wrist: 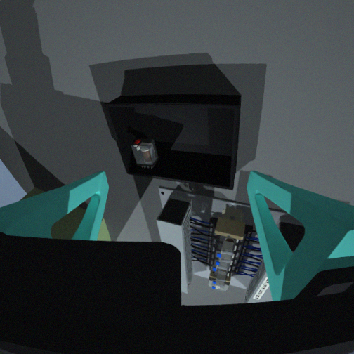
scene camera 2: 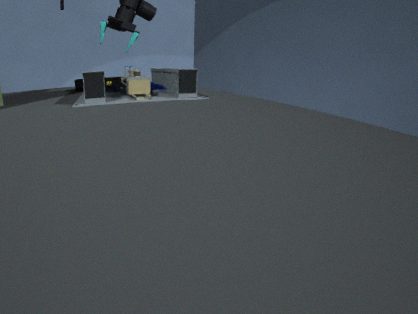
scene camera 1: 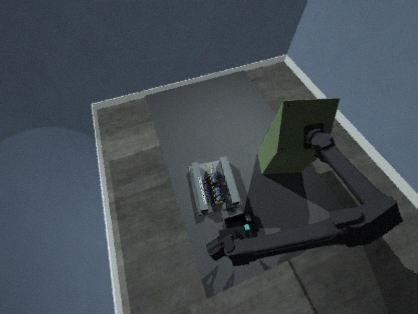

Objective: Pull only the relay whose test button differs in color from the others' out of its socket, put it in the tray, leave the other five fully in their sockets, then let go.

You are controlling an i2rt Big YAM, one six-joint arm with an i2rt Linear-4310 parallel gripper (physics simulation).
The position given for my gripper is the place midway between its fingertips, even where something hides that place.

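Note:
My gripper (wrist: 177,178) is visible, as is a panel base plate (wrist: 214,209).

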